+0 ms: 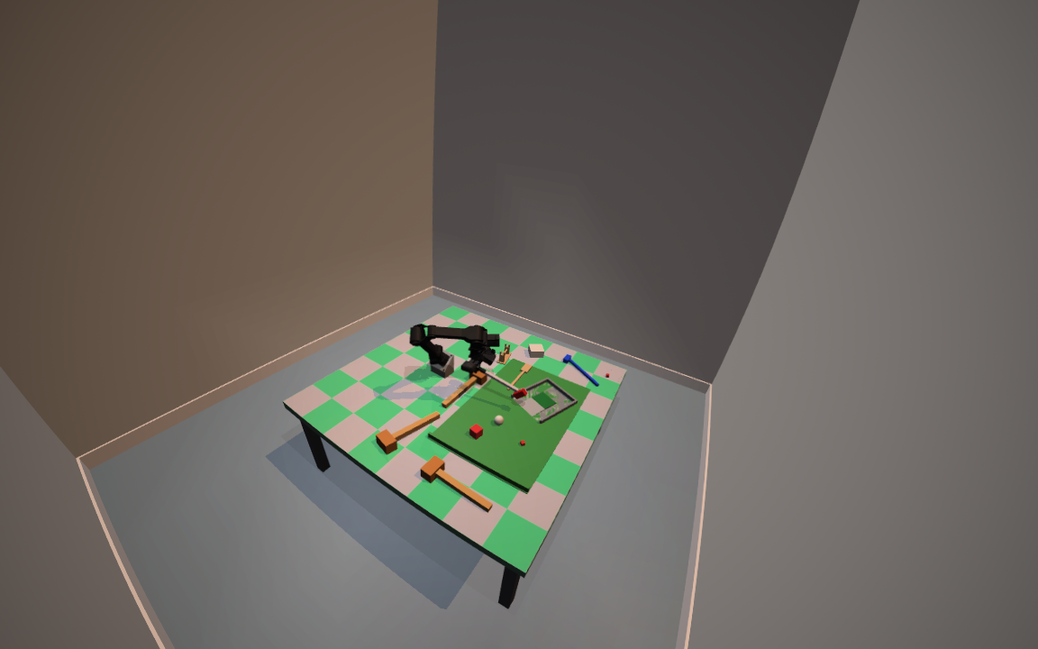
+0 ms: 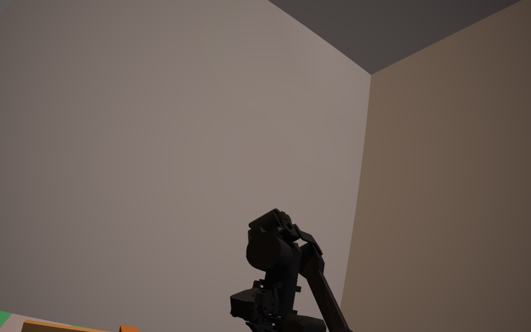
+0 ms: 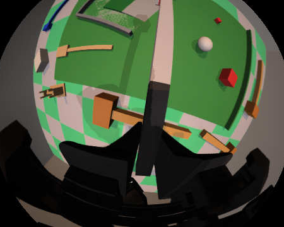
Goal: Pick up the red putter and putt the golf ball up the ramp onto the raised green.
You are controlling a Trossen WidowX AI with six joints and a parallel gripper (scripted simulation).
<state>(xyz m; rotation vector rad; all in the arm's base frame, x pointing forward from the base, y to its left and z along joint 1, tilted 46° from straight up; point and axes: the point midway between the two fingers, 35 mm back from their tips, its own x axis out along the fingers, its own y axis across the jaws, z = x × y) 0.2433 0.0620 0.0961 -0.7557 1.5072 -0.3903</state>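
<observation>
My gripper tip is now 11 cm short of the red putter and 3 cm to the right of it. From my gripper tip the other things lie so: dark green mat 23 cm ahead, 14 cm below, 4 cm to the left; white golf ball 21 cm ahead, 12 cm below, 8 cm to the right; red cube 20 cm to the right, 17 cm ahead, 12 cm below.
</observation>
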